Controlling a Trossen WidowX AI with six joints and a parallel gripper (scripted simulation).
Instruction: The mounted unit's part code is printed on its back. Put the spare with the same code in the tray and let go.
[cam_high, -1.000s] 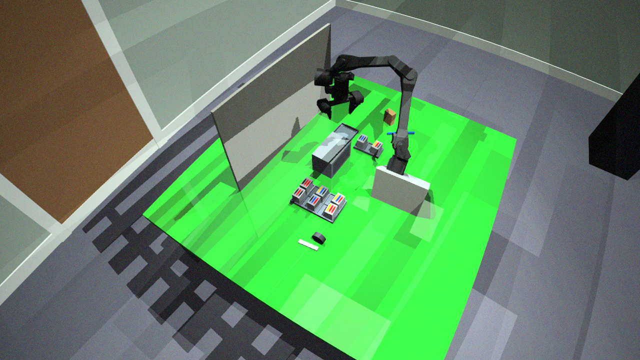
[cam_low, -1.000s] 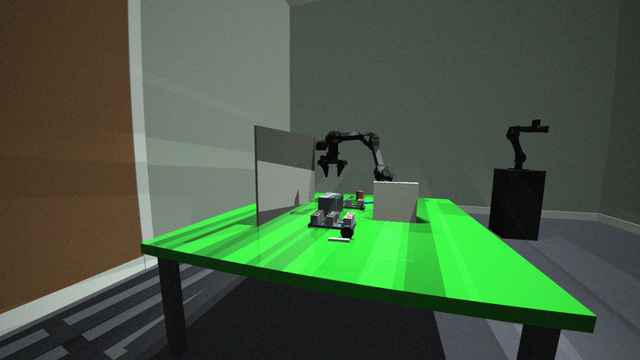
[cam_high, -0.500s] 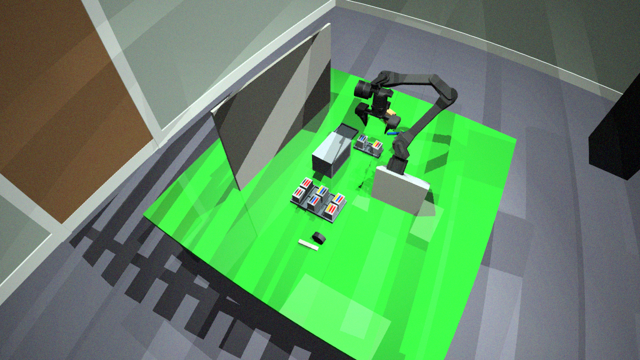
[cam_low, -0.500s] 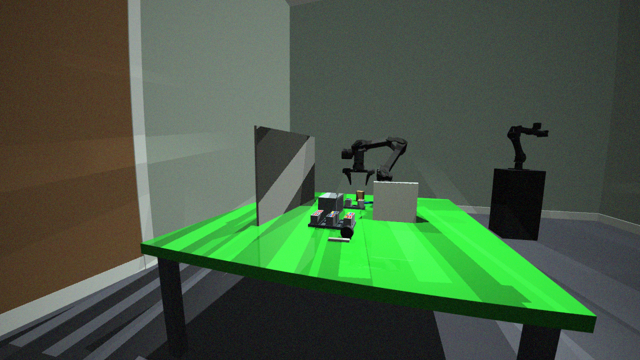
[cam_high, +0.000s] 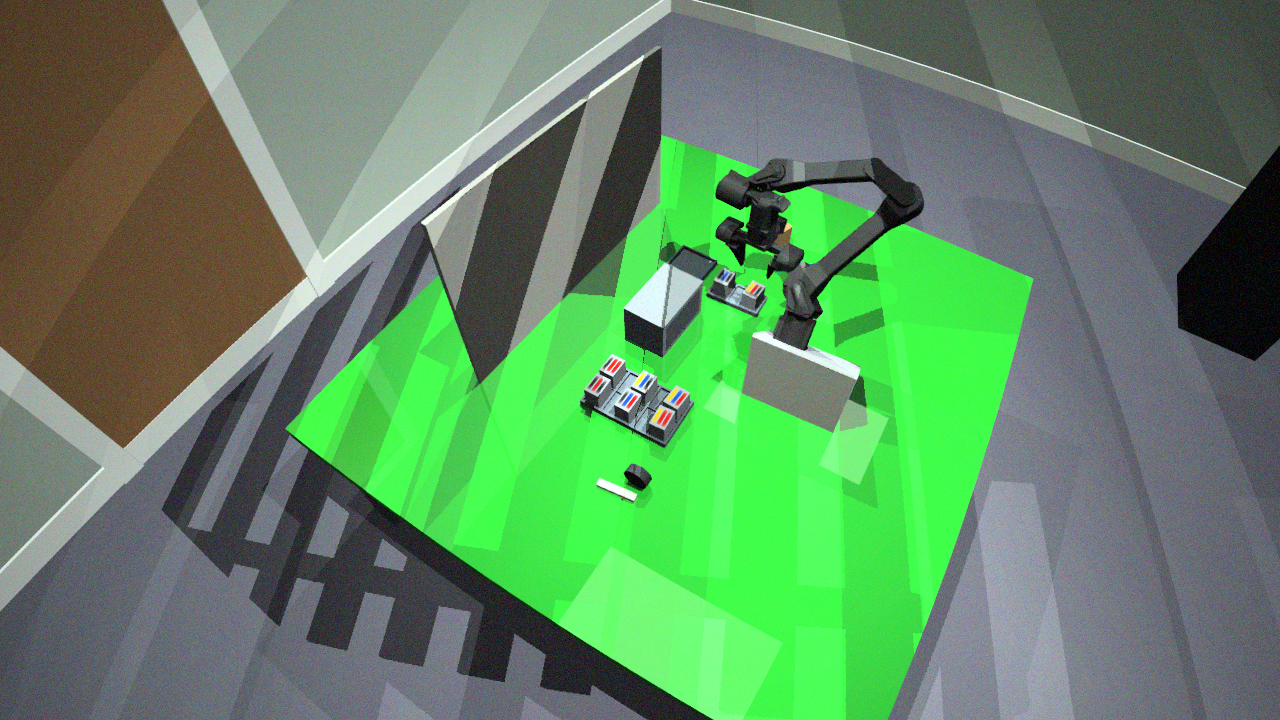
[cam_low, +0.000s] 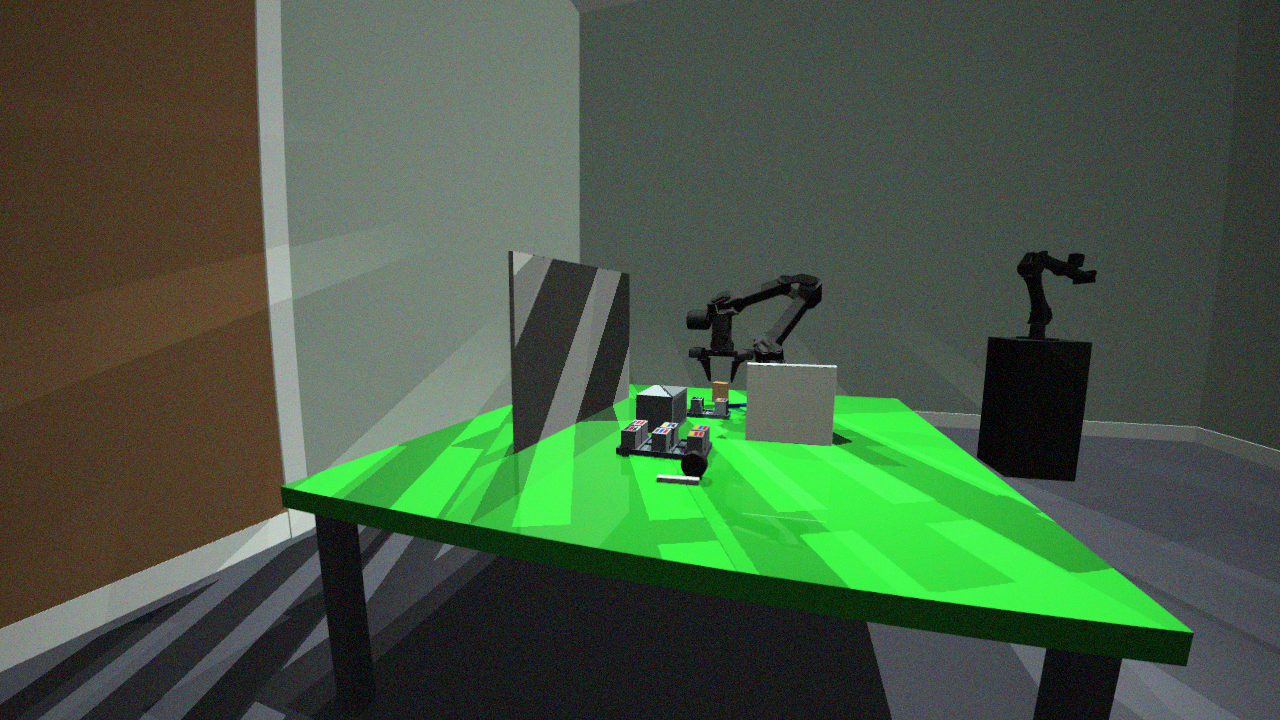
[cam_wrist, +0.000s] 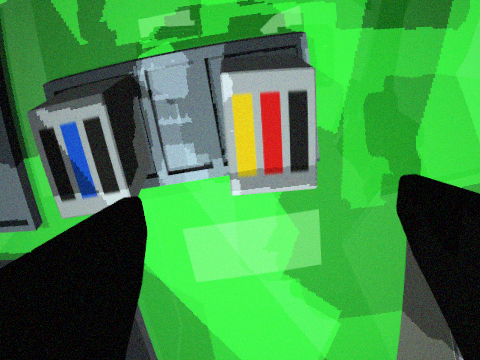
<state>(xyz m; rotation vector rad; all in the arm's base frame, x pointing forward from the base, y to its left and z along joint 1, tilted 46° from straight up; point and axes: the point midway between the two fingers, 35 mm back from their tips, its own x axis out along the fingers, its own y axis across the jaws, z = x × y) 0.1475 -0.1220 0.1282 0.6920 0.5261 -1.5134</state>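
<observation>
Right now the spare is 70 mm below my gripper tip and 10 mm behind it. From my gripper tip the other things lie so: rack 100 mm below, 30 mm ahead; then tray 180 mm ahead, 100 mm below, 20 mm to the right; then blue marker pen 170 mm to the right, 100 mm below, 60 mm behind.
</observation>
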